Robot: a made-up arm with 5 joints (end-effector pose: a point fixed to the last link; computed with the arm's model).
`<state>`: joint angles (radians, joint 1 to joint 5).
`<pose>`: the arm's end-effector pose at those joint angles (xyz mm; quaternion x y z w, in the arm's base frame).
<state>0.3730 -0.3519 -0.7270 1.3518 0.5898</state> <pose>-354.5 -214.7 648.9 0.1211 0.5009 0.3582 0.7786</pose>
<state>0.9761 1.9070 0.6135 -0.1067 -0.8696</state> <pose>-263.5 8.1 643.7 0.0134 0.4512 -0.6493 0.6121</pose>
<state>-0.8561 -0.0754 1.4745 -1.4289 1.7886</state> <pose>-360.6 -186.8 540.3 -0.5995 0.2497 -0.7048 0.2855</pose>
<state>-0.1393 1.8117 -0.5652 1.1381 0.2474</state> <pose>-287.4 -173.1 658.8 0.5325 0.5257 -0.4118 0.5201</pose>
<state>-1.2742 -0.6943 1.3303 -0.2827 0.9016</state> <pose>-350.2 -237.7 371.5 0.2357 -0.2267 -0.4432 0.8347</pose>
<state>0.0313 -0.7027 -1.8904 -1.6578 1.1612</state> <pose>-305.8 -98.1 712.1 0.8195 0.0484 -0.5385 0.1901</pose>
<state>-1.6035 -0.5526 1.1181 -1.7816 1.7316</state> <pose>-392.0 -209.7 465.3 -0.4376 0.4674 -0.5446 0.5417</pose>
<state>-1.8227 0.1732 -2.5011 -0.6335 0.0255</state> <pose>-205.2 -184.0 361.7 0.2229 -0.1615 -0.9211 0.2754</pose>
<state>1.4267 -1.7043 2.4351 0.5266 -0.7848</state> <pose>-242.8 46.7 622.4 0.1624 0.3763 -0.9120 0.0195</pose>
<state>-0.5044 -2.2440 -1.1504 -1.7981 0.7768</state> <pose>-405.2 -347.7 501.5 -0.7565 -0.4494 -0.3479 0.3236</pose>
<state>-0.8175 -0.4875 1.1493 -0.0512 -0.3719</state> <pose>-314.3 -312.9 450.8 0.1531 -0.2502 0.3537 0.8882</pose>
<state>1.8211 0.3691 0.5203 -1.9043 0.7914</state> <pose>-304.7 33.5 395.7 0.5437 0.0466 0.5217 0.6558</pose>
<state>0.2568 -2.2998 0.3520 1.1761 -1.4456</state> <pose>-268.8 -142.5 577.3 0.3109 -0.1840 -0.7427 0.5639</pose>
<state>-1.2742 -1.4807 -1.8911 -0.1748 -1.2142</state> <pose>-255.6 -339.2 412.0 -0.0866 0.6324 0.7637 0.0966</pose>
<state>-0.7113 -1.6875 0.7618 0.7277 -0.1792</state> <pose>-223.3 -267.9 510.2 -0.0092 -0.6968 0.6506 0.3019</pose>
